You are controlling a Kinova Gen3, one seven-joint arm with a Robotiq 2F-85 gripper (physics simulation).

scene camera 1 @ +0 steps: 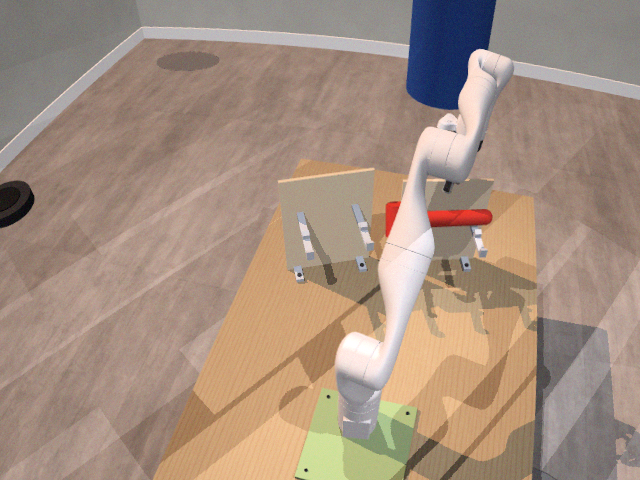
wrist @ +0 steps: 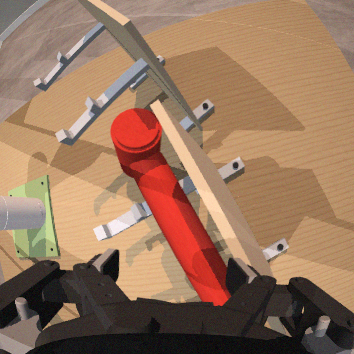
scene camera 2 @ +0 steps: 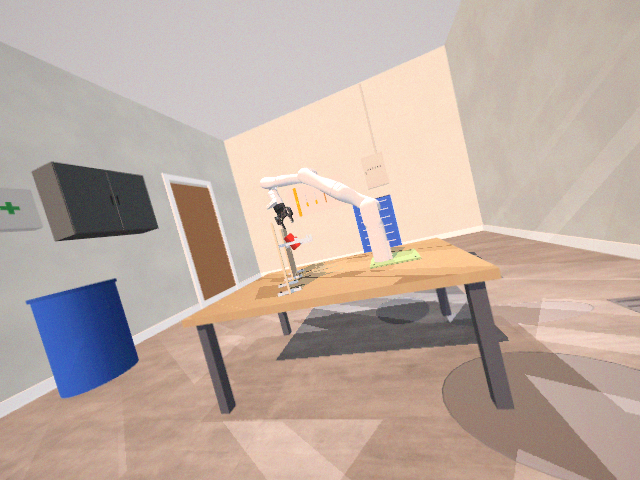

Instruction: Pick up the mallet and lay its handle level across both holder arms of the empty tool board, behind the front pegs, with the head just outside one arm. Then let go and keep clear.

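Seen in the pictures: gripper, fingertip midpoint: [scene camera 1: 450,187] [wrist: 172,267] [scene camera 2: 288,225]; arm's base, origin of the base link: [scene camera 1: 357,420] [wrist: 36,212] [scene camera 2: 383,259].
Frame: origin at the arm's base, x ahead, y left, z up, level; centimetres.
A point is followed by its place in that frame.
Observation:
The red mallet [scene camera 1: 460,217] @(x 48.7, y -21.5, z 22.5 cm) [scene camera 2: 292,241] [wrist: 172,215] @(x 49.1, y -14.0, z 23.0 cm) lies with its handle across the holder arms of the right-hand tool board [scene camera 1: 475,195] @(x 55.6, y -25.7, z 24.7 cm) [wrist: 215,205] @(x 54.4, y -14.7, z 29.8 cm). In the wrist view the handle lies between the board and the front peg of the visible holder arm [wrist: 120,224] @(x 40.4, y -12.8, z 18.8 cm), with the head just outside that arm. The other arm [scene camera 1: 478,240] @(x 44.6, y -26.8, z 18.8 cm) shows under the handle's free end in scene camera 1. My gripper [scene camera 2: 285,222] @(x 50.4, y -17.7, z 30.8 cm) [wrist: 172,267] @(x 50.4, y -17.7, z 30.8 cm) is open and empty above the handle's free end; the robot arm mostly hides it in scene camera 1.
A second tool board [scene camera 1: 325,206] @(x 48.8, y 14.1, z 22.0 cm) [wrist: 150,65] @(x 52.2, y 4.3, z 22.3 cm) with two bare holder arms [scene camera 1: 305,235] @(x 37.2, y 17.5, z 22.5 cm) [scene camera 1: 362,227] @(x 41.8, y 3.7, z 22.4 cm) stands on the head's side, its nearer arm [wrist: 102,102] @(x 43.9, y 3.4, z 21.3 cm) close to the head. The green base plate [scene camera 1: 330,449] @(x -8.2, y 5.3, z 0.1 cm) [scene camera 2: 408,256] @(x -11.6, y 6.2, z 0.1 cm) is at the table's other end.

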